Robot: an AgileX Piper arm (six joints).
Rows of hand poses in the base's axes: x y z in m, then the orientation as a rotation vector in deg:
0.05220 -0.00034 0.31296 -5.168 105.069 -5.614
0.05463 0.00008 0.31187 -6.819 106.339 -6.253
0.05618 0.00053 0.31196 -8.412 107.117 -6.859
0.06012 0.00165 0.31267 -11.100 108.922 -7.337
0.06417 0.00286 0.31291 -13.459 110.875 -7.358
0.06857 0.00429 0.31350 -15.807 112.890 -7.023
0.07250 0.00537 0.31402 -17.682 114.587 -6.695
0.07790 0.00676 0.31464 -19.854 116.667 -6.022
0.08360 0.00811 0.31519 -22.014 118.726 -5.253
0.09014 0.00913 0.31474 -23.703 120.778 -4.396
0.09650 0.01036 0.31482 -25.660 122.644 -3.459
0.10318 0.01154 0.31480 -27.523 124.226 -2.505
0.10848 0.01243 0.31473 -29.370 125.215 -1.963
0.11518 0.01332 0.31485 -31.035 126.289 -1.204
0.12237 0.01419 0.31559 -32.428 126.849 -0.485
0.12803 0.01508 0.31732 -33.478 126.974 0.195
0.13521 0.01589 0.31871 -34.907 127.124 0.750
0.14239 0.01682 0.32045 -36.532 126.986 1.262
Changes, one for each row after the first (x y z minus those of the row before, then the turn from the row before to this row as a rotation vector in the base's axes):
0.00243 0.00042 -0.00109 -1.285 1.367 0.716
0.00155 0.00045 0.00009 -1.230 0.886 0.723
0.00394 0.00112 0.00071 -1.684 2.022 1.441
0.00405 0.00121 0.00024 -1.190 2.179 1.402
0.00440 0.00143 0.00059 -0.928 2.278 1.534
0.00393 0.00108 0.00052 -0.697 1.924 1.223
0.00540 0.00139 0.00062 -0.603 2.381 1.508
0.00570 0.00135 0.00055 -0.529 2.385 1.517
0.00654 0.00102 -0.00045 -0.269 2.337 1.201
0.00636 0.00123 0.00008 -0.311 2.216 1.429
0.00668 0.00118 -0.00002 -0.237 1.943 1.394
0.00530 0.00089 -0.00007 -0.454 1.321 1.319
0.00670 0.00089 0.00012 -0.245 1.421 1.239
0.00719 0.00087 0.00074 -0.100 0.887 1.116
0.00566 0.00089 0.00173 0.066 0.415 0.937
0.00718 0.00081 0.00139 -0.168 0.487 1.153
0.00718 0.00093 0.00174 -0.223 0.250 1.327

